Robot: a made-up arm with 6 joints. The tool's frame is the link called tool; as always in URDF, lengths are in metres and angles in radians.
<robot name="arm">
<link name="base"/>
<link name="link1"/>
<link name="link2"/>
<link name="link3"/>
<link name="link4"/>
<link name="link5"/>
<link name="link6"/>
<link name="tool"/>
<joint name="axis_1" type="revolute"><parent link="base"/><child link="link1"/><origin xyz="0.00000 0.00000 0.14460" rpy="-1.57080 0.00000 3.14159"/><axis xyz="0 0 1"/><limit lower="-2.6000" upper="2.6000" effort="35" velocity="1.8"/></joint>
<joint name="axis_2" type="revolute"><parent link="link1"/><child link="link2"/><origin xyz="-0.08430 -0.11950 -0.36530" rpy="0.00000 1.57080 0.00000"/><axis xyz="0 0 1"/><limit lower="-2.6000" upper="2.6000" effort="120" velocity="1.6"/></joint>
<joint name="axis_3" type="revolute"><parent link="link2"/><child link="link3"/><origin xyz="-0.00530 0.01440 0.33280" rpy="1.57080 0.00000 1.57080"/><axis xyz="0 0 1"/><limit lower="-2.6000" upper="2.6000" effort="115" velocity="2.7"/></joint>
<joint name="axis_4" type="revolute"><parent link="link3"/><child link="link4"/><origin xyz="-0.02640 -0.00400 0.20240" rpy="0.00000 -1.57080 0.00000"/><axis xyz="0 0 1"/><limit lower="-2.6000" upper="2.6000" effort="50" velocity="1.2"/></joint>
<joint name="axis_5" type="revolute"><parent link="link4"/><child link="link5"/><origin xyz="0.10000 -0.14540 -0.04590" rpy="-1.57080 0.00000 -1.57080"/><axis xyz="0 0 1"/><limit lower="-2.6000" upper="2.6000" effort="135" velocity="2.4"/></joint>
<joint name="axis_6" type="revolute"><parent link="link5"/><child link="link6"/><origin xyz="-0.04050 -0.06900 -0.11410" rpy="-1.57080 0.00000 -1.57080"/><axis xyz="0 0 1"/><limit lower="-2.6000" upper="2.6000" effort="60" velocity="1.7"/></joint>
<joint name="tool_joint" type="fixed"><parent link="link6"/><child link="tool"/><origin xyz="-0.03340 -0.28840 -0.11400" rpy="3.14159 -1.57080 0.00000"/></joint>
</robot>
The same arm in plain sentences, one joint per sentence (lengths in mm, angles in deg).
The arm has six revolute joints in a row. What follows holds with every joint at zero, and every direction is one of the base frame's.
The first joint lies 144.6 mm along +z from the base frame's origin and turns about -y, from -148.97 to 148.97 deg.
The second joint lies 84.3 mm along +x and 365.3 mm along +y and 119.5 mm along +z from the first joint and turns about -x, from -148.97 to 148.97 deg.
The third joint lies 332.8 mm along -x and 5.3 mm along -y and 14.4 mm along -z from the second joint and turns about +y, from -148.97 to 148.97 deg.
The fourth joint lies 4.0 mm along +x and 202.4 mm along +y and 26.4 mm along +z from the third joint and turns about +z, from -148.97 to 148.97 deg.
The fifth joint lies 145.4 mm along +x and 100.0 mm along +y and 45.9 mm along -z from the fourth joint and turns about +y, from -148.97 to 148.97 deg.
The sixth joint lies 40.5 mm along -x and 114.1 mm along -y and 69.0 mm along +z from the fifth joint and turns about +x, from -148.97 to 148.97 deg.
The tool frame, which is the frame that the pose is given for, lies 114.0 mm along -x and 288.4 mm along +y and 33.4 mm along -z from the sixth joint; its axes are the base frame's turned by roll 0.00, pitch 0.00 and yaw 0.00 deg (as in URDF: about the fixed x, then y, then z).

